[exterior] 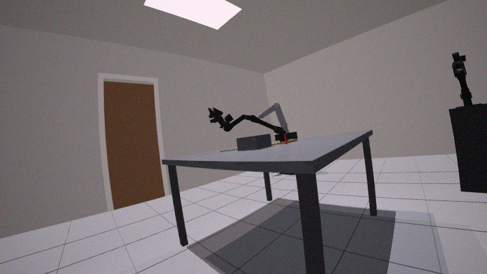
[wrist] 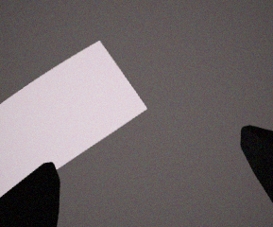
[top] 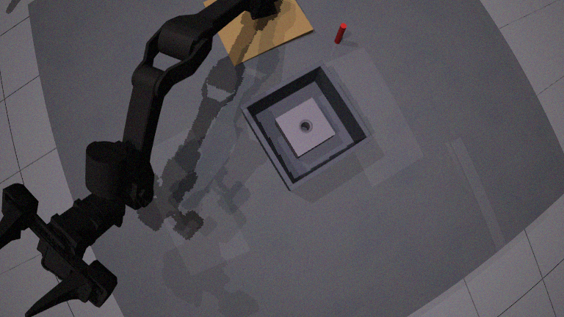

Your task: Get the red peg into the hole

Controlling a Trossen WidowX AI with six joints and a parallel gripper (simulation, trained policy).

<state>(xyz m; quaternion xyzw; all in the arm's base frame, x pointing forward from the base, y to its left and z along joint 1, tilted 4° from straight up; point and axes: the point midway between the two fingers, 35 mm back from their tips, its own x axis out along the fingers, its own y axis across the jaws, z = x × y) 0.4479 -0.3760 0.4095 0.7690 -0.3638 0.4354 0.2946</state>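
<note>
The red peg lies 330 mm behind my gripper tip, 570 mm to the left of it and 370 mm below it. The rest, counted from my gripper tip: plate 140 mm behind, 420 mm to the left, 370 mm below; grey box 140 mm behind, 420 mm to the left, 390 mm below.
</note>
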